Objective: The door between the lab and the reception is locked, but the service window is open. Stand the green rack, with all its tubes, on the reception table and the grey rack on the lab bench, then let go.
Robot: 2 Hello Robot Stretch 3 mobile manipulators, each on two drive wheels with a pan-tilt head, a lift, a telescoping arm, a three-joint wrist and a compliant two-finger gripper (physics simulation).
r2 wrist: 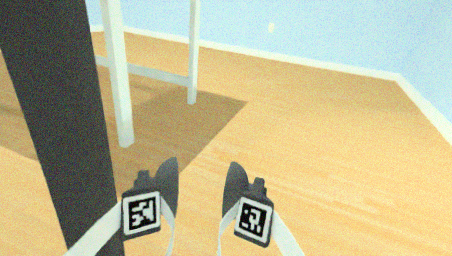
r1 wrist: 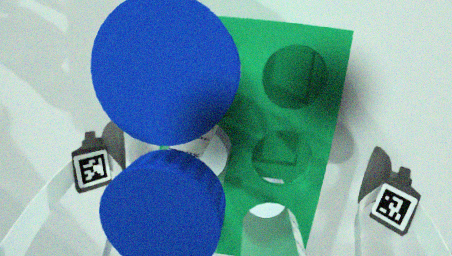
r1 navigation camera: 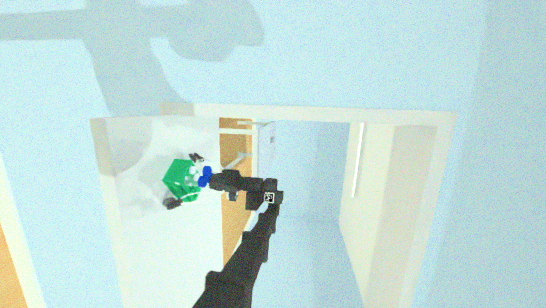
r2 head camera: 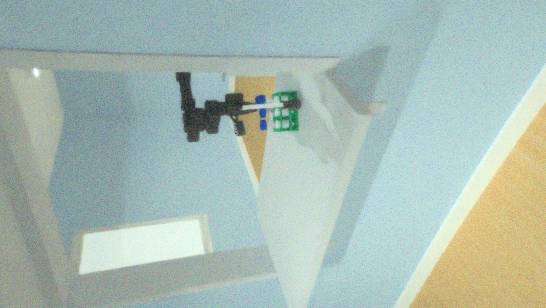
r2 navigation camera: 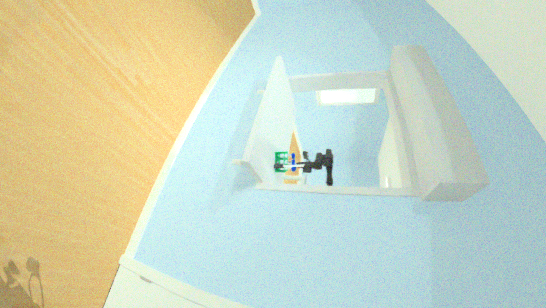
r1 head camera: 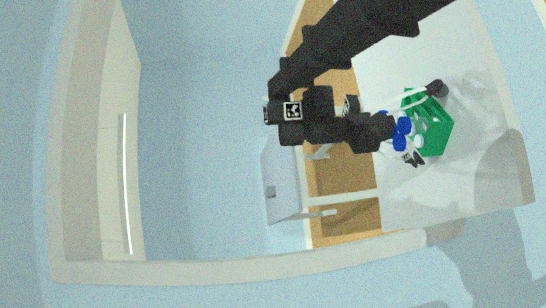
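The green rack (r1 head camera: 441,135) (r1 navigation camera: 176,171) (r1 wrist: 336,45) (r2 head camera: 295,121) (r2 navigation camera: 277,158) stands on the white shelf (r1 head camera: 410,52) (r1 navigation camera: 170,260) (r2 head camera: 292,200) (r2 navigation camera: 274,110) of the service window. Tubes with blue caps (r1 head camera: 404,125) (r1 navigation camera: 206,172) (r1 wrist: 165,70) stand up from it. r1's gripper (r1 head camera: 425,123) (r1 navigation camera: 184,180) (r1 wrist: 245,159) is open, with one finger on each side of the rack; the right finger stands clear of it in the r1 wrist view. r2's gripper (r2 wrist: 202,175) is partly open and empty, above the wooden floor. The grey rack does not show.
r1's dark arm (r1 head camera: 350,37) (r1 navigation camera: 235,265) reaches through the window opening. The window's lower and side frame (r1 head camera: 200,272) (r1 navigation camera: 320,111) (r2 head camera: 150,62) surrounds it. In the r2 wrist view, a white table leg (r2 wrist: 120,90) and a dark post (r2 wrist: 55,100) stand at the left.
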